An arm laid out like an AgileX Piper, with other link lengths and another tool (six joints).
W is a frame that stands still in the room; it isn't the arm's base.
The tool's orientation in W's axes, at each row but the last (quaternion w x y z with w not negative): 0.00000 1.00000 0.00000 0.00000; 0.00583 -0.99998 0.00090 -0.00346; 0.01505 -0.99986 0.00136 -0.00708; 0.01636 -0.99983 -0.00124 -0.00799
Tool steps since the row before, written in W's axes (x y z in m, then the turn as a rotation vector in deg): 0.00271 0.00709 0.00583 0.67 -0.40 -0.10; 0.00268 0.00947 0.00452 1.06 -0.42 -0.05; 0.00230 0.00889 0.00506 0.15 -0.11 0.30; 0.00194 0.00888 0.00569 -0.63 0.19 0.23
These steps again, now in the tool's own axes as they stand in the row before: 0.00271 -0.00709 -0.00583 0.67 0.40 0.10; 0.00269 -0.00953 -0.00439 1.06 0.42 0.05; 0.00235 -0.00904 -0.00476 0.15 0.10 -0.30; 0.00205 -0.00906 -0.00536 -0.63 -0.20 -0.23
